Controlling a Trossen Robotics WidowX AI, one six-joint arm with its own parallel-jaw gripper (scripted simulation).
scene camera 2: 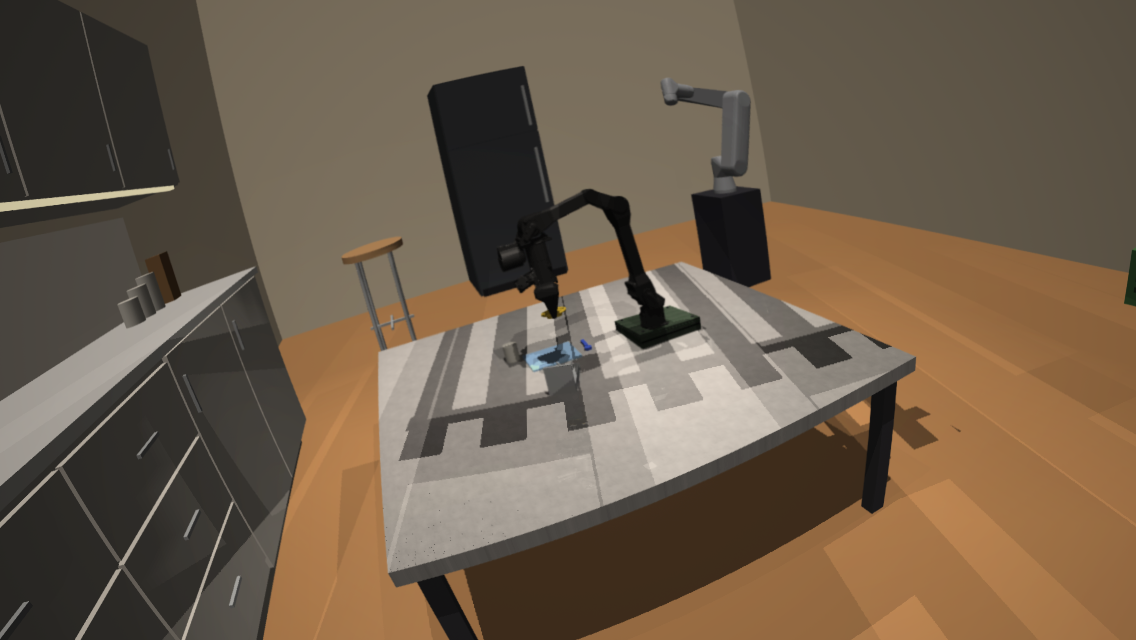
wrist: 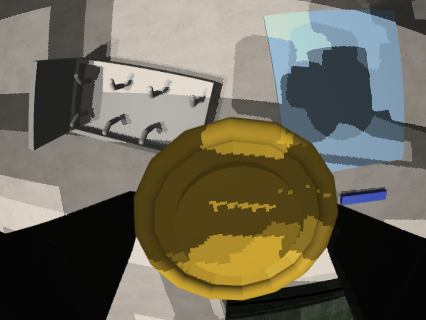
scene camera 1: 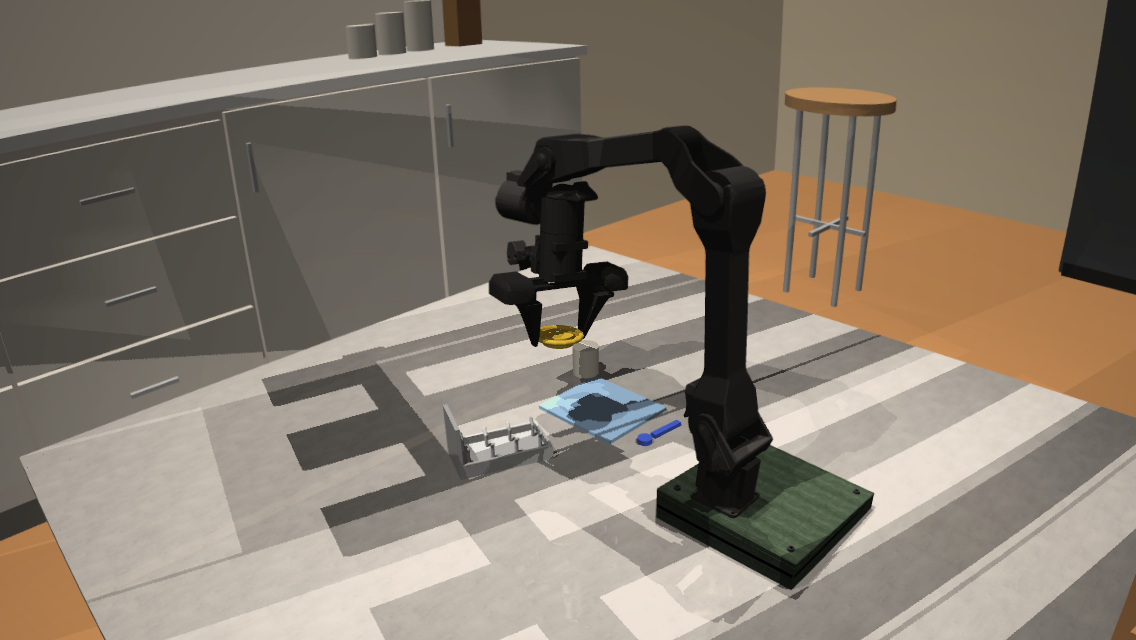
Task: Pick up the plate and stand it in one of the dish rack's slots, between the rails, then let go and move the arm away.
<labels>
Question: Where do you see a dish rack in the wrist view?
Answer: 145,108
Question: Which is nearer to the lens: the yellow plate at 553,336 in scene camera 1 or the grey cup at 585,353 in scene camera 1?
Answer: The yellow plate.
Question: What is my gripper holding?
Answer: A yellow plate.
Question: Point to a yellow plate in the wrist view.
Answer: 232,209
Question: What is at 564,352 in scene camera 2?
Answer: A light blue mat.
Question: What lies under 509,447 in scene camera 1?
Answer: A dish rack.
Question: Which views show my gripper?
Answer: Scene camera 2, the wrist view and scene camera 1: all of them.
</labels>
